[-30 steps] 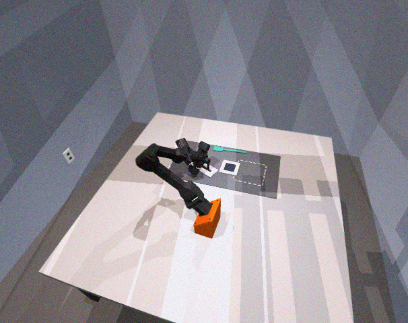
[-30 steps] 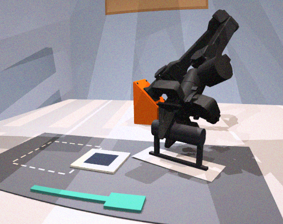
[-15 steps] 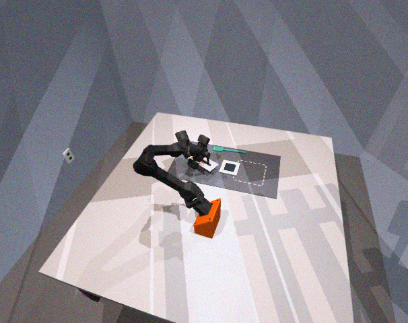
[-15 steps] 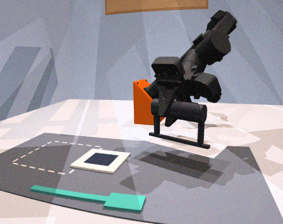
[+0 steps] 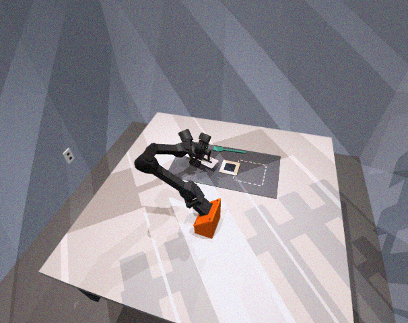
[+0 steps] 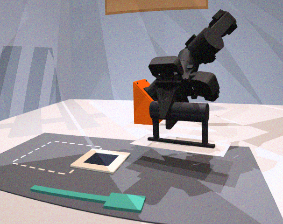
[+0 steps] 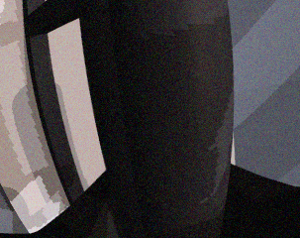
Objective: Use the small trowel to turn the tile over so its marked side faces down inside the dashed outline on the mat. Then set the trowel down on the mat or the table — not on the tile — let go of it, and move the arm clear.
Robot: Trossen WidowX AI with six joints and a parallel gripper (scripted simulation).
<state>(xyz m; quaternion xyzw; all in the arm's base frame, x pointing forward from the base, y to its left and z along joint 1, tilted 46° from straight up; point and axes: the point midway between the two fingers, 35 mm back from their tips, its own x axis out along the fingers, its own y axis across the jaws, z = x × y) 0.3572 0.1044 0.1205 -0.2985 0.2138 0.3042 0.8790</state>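
Right now the grey mat is 12 cm below my gripper tip, 11 cm to the right of it and 2 cm ahead of it. Also, from my gripper tip: trowel (3 cm behind, 1 cm below); green paddle (15 cm ahead, 10 cm below, 8 cm to the right); tile (15 cm to the right, 10 cm below, 1 cm ahead).
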